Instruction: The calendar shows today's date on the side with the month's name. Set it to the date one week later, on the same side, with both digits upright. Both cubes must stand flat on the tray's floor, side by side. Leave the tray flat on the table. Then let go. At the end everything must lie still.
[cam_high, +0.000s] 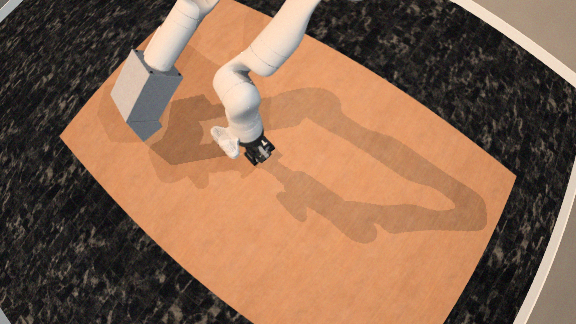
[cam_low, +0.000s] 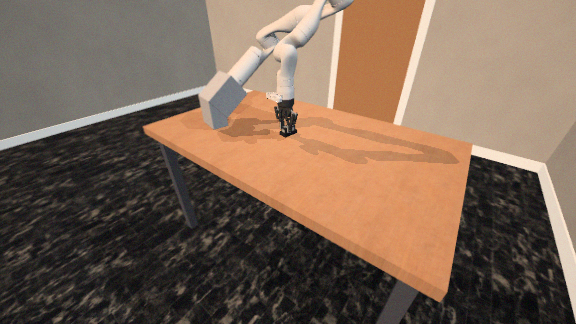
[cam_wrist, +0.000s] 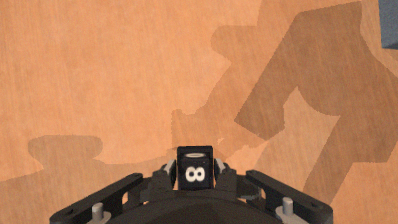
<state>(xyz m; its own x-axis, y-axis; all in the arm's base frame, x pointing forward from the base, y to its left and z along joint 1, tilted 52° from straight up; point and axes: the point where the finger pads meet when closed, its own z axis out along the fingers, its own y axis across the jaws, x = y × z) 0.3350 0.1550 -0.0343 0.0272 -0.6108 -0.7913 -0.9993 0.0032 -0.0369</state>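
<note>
The black calendar tray lies 2 cm to the left of my hand and 3 cm below it.
</note>
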